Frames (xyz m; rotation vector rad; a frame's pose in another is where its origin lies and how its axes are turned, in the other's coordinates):
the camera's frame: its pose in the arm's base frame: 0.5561 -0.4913 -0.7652 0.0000 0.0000 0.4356
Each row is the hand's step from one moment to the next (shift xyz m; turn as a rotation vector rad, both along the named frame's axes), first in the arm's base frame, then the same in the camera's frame.
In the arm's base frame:
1: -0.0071 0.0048 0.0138 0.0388 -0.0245 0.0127
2: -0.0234 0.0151 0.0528 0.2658 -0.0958 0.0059
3: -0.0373 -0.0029 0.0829 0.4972 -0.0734 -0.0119
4: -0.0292 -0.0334 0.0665 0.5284 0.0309 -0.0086
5: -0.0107 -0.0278 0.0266 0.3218 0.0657 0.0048
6: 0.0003 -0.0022 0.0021 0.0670 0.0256 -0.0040
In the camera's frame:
1: -0.0044 0.0073 0.0138 0.0248 -0.0386 0.0127
2: -0.0148 0.0236 0.0528 0.2006 -0.1990 0.0059
3: -0.0350 0.0131 0.0829 0.4198 -0.2763 -0.0119
4: -0.0406 -0.0180 0.0665 0.4921 -0.1949 -0.0086
5: -0.0214 -0.0207 0.0266 0.3195 -0.0762 0.0048
6: -0.0007 -0.0021 0.0021 0.0715 -0.0051 -0.0040

